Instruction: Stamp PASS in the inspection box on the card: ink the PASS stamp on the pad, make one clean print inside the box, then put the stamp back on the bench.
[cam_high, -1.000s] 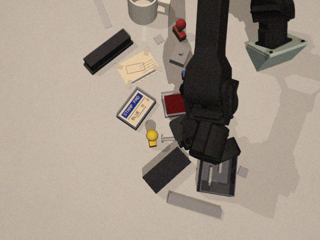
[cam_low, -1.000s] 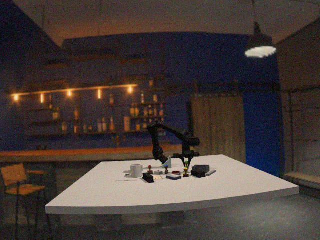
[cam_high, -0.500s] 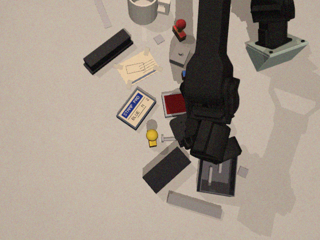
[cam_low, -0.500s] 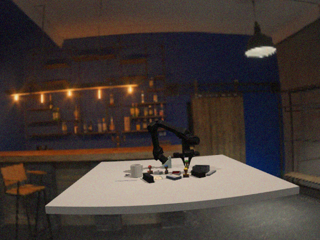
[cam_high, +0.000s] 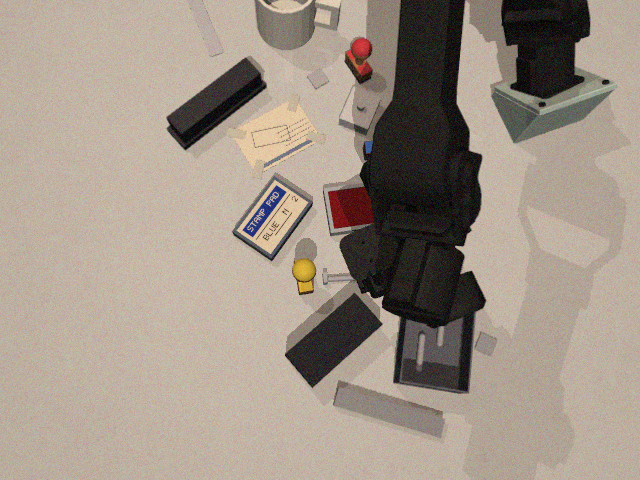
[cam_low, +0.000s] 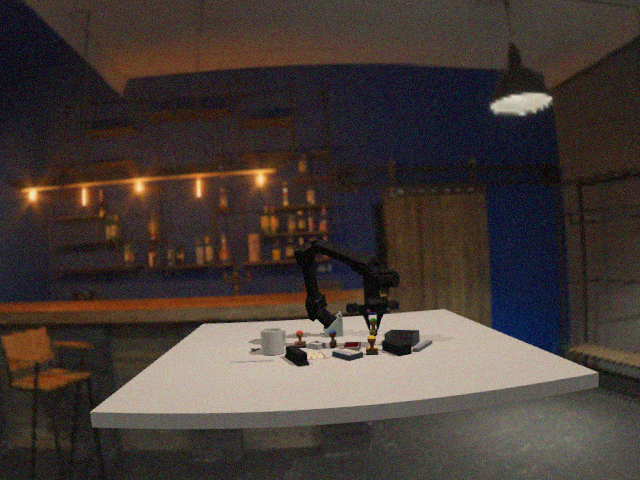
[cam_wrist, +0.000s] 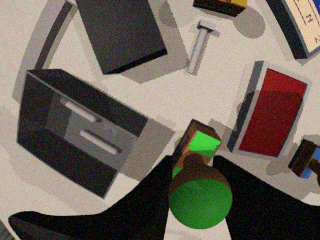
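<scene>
My gripper tip is now 9 cm to the left of the red ink pad, 6 cm above it and 1 cm short of it. The rest, counted from my gripper tip: yellow-knobbed stamp 11 cm ahead, 4 cm to the right, 4 cm below; then green-knobbed stamp right at my gripper tip; then grey tray 10 cm to the left, 5 cm below, 1 cm ahead.
</scene>
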